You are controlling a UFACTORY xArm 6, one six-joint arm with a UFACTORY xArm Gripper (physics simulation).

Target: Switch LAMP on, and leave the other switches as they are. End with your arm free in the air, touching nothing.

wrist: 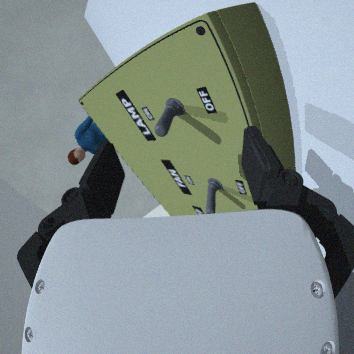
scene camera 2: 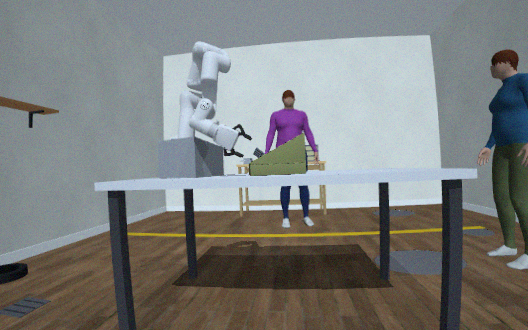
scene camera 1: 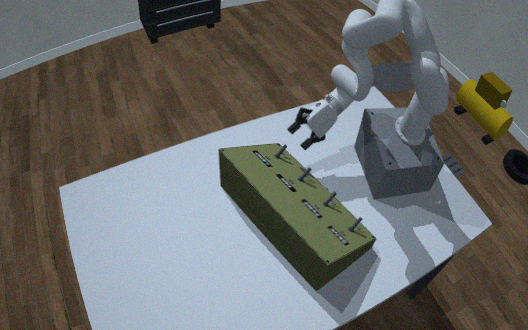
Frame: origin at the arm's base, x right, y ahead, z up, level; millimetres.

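Seen in the pictures: gripper, fingertip midpoint: [wrist: 178,150] [scene camera 2: 247,148] [scene camera 1: 296,140]; arm's base at its link origin: [scene camera 2: 185,143] [scene camera 1: 410,131].
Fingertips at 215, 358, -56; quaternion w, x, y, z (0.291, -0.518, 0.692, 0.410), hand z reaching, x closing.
Offsets run from my fingertips to a thing's top centre, as dx, dy, dz. "*": to the spot under its first point.
The green switch panel [scene camera 1: 272,227] [scene camera 2: 285,160] [wrist: 150,70] stands on the table, its sloped face towards the arm. The LAMP lever @(-1, +58, +1) [scene camera 1: 281,151] [wrist: 169,117] is at one end, between its small ON label @(* -5, +115, -16) [wrist: 148,113] and its OFF label @(* +0, +39, -55) [wrist: 207,100]. In scene camera 1 it leans much like the FAN lever @(-121, +50, +1) [scene camera 1: 305,174] [wrist: 212,196] and the other two levers [scene camera 1: 329,199] [scene camera 1: 356,224]; I cannot tell its setting surely. My gripper [scene camera 1: 299,138] [scene camera 2: 245,146] [wrist: 178,150] is wide open and empty, a little back from the LAMP end, apart from the panel.
The grey robot pedestal [scene camera 1: 400,175] [scene camera 2: 177,157] stands on the white table [scene camera 1: 150,225] [scene camera 2: 350,177], behind the panel from the levers' side. A person in purple [scene camera 2: 290,125] and one in blue [scene camera 2: 515,110] stand away from the table. A yellow machine [scene camera 1: 480,107] is on the floor.
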